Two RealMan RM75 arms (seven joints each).
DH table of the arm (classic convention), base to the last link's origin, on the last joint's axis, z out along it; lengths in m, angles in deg. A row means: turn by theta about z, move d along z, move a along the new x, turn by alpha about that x. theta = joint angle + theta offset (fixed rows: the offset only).
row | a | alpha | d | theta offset
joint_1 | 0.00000 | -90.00 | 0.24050 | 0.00
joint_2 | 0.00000 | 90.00 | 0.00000 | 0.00
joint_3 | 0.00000 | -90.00 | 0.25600 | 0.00
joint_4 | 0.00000 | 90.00 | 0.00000 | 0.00
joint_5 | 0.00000 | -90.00 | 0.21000 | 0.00
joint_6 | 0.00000 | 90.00 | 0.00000 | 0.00
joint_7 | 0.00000 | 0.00 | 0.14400 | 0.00
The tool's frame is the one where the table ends.
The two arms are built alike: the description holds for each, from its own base.
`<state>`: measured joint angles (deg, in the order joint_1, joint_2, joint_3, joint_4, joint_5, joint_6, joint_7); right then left.
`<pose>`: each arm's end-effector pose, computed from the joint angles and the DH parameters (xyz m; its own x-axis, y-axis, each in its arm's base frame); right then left.
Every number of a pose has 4 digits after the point.
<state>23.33 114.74 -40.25 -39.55 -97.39 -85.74 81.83 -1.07 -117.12 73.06 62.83 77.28 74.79 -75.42</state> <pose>0.2915 0.3330 0.0612 0.6626 -0.2971 -0.6875 -0.6128 -0.7428 -0.2697 -0.2714 0.2688 0.0300 0.7665 0.1544 0.6234 0.4686 -0.7982 -0.3785</pose>
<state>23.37 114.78 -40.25 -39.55 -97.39 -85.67 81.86 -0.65 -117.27 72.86 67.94 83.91 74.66 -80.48</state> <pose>0.2913 0.3332 0.0609 0.6622 -0.2973 -0.6879 -0.6134 -0.7424 -0.2695 -0.2665 0.2687 0.0312 0.8103 0.1852 0.5560 0.4428 -0.8149 -0.3740</pose>
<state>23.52 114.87 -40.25 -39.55 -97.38 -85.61 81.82 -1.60 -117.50 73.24 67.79 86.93 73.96 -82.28</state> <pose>0.2903 0.3340 0.0604 0.6623 -0.2955 -0.6885 -0.6118 -0.7437 -0.2694 -0.2673 0.2715 0.0244 0.8228 0.2169 0.5253 0.4460 -0.8193 -0.3602</pose>
